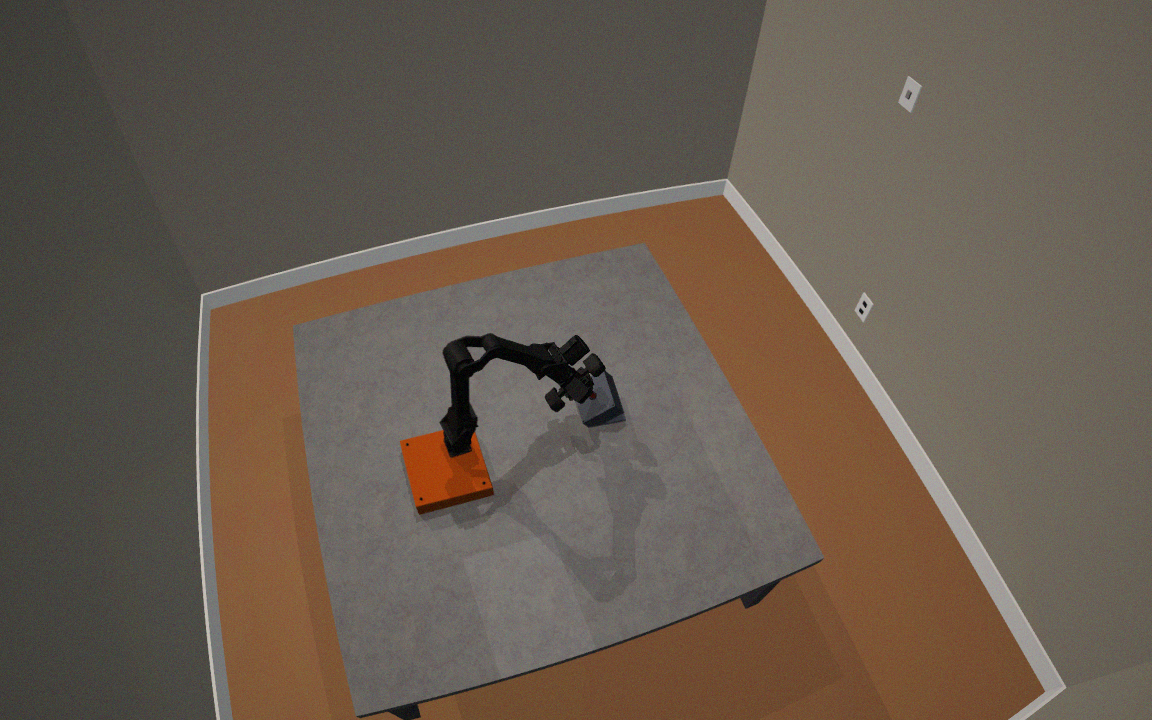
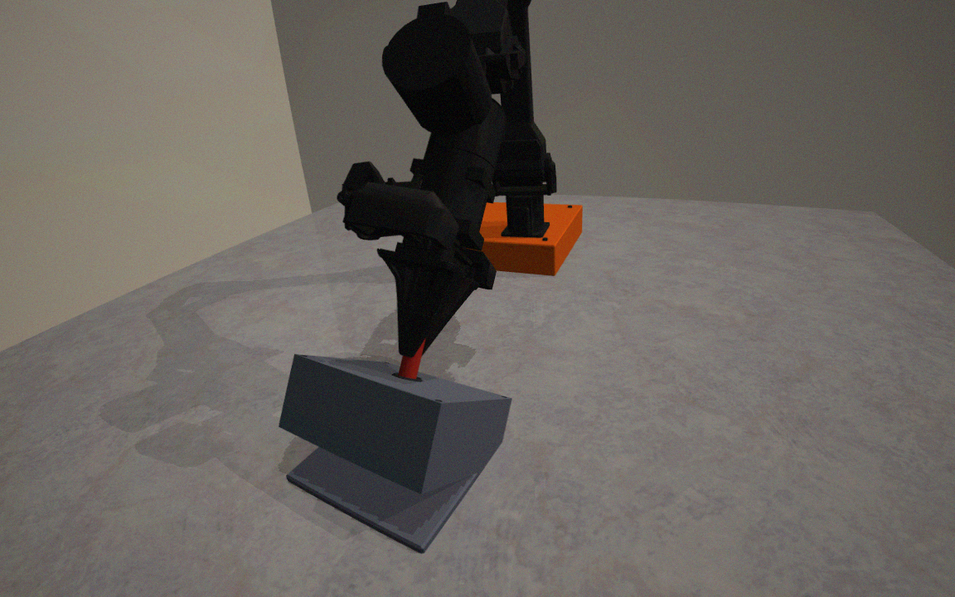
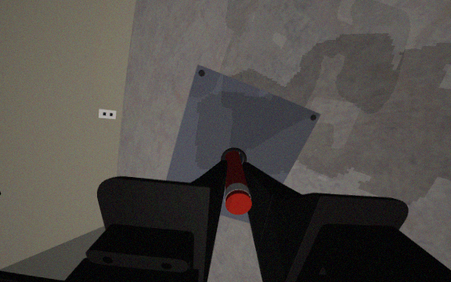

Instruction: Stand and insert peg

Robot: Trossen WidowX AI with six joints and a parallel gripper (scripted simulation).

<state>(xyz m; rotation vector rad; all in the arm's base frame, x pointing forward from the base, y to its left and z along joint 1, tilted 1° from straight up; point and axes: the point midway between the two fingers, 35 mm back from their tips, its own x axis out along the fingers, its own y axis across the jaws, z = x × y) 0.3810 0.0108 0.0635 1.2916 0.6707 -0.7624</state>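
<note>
Right now the red peg is 10 mm behind my gripper tip and 10 mm above it. Also, from my gripper tip: sloped grey panel (40 mm below, 20 mm ahead).
</note>
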